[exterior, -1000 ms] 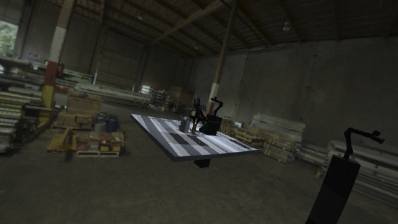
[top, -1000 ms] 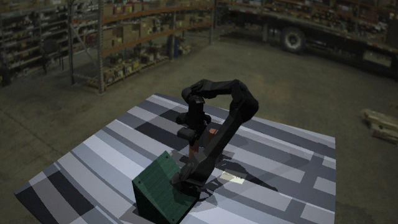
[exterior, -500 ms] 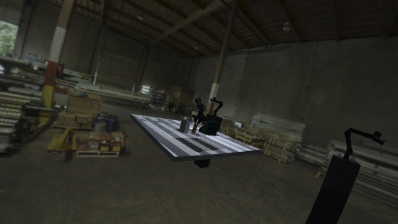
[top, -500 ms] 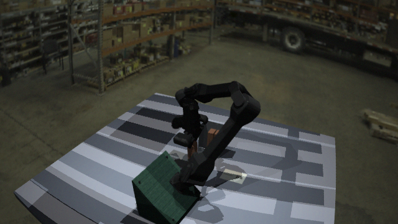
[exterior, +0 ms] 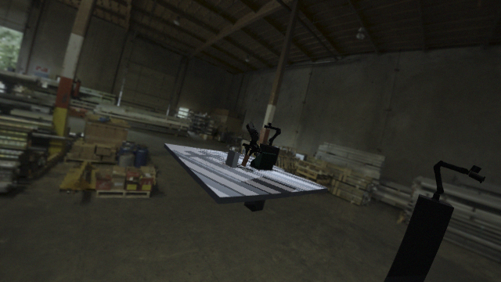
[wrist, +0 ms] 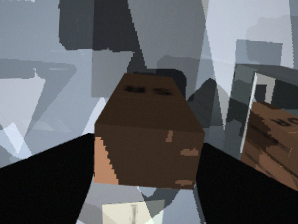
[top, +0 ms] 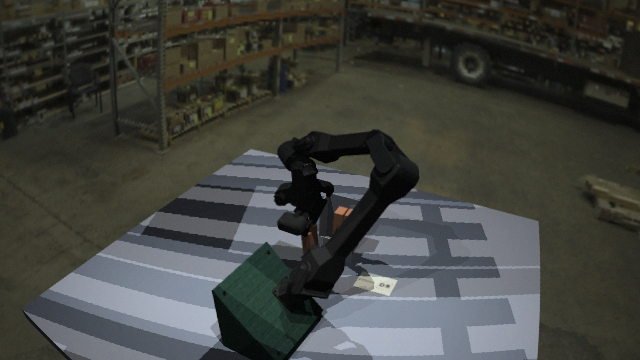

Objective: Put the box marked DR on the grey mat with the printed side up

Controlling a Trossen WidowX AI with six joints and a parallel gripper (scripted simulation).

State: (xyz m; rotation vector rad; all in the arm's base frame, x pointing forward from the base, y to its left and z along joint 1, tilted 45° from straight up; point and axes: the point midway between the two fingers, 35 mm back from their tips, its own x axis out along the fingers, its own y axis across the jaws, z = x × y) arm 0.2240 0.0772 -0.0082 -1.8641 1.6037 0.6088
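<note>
The grey mat is 30 mm ahead of my gripper tip, 60 mm to the left of it and 120 mm below it. The rest, counted from my gripper tip: white card: 20 mm ahead, 190 mm to the right, 120 mm below.
</note>
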